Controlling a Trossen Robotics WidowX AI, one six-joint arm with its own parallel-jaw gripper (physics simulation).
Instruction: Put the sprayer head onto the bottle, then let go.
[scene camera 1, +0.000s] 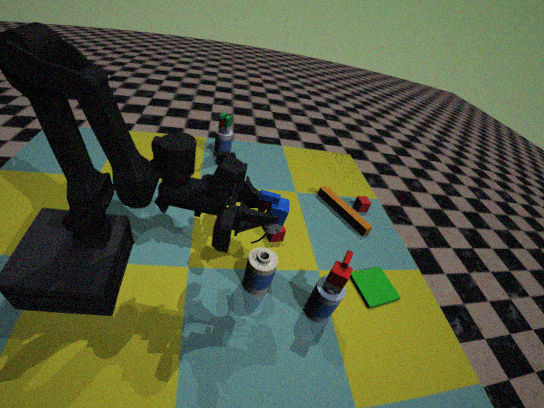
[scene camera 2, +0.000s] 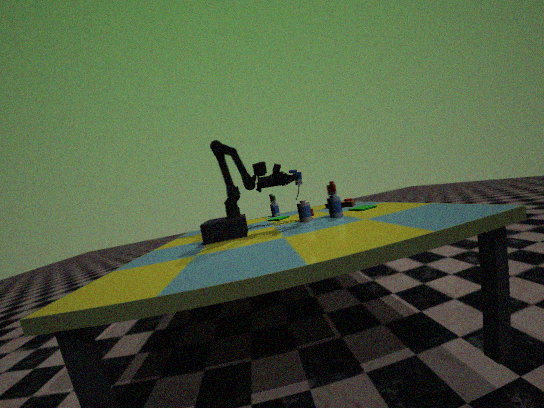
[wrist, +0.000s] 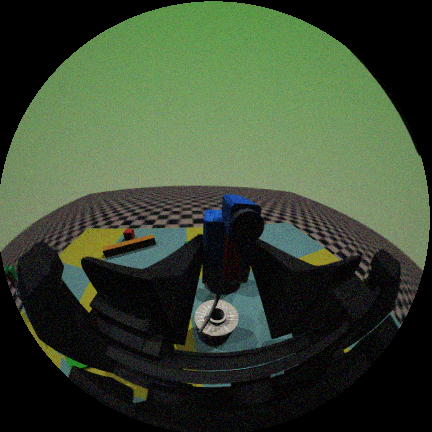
gripper: holds a blue sprayer head (scene camera 1: 277, 206)
